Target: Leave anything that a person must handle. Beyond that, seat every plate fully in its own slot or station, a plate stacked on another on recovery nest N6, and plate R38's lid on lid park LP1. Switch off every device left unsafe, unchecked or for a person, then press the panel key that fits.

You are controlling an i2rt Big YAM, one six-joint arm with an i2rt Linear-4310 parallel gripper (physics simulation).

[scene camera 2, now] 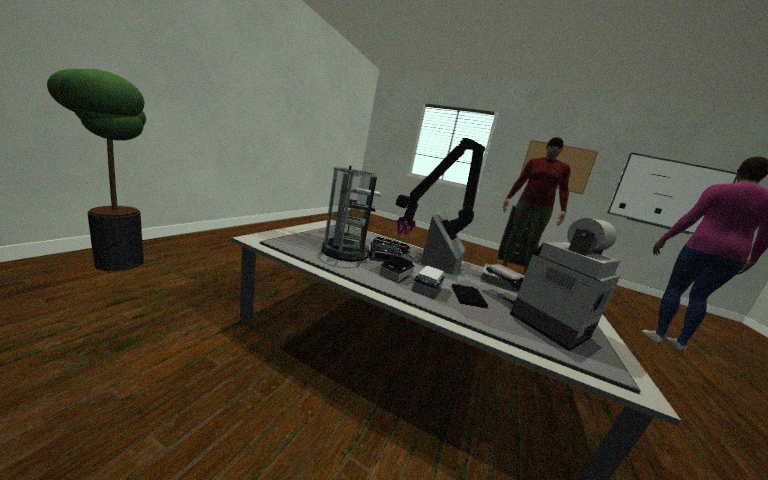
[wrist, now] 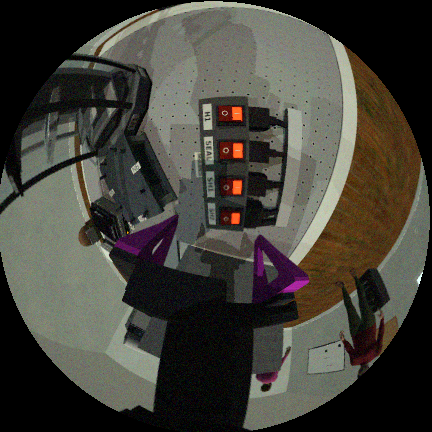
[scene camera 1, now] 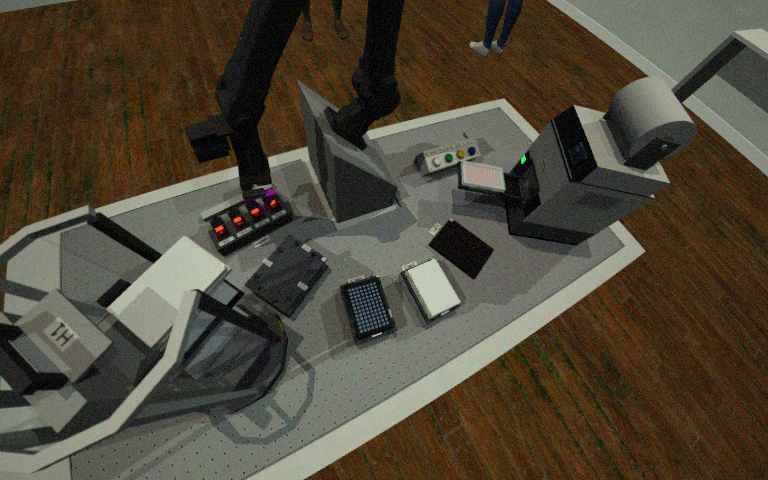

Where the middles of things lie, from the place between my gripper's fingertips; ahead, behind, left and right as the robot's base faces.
Now: hand 33 cm short of the plate hotel (scene camera 1: 83,380), 16 cm to the left of it and 12 cm below it. Also, from my hand: well plate (scene camera 1: 369,312) (34 cm ahead, 17 cm to the left, 4 cm below).
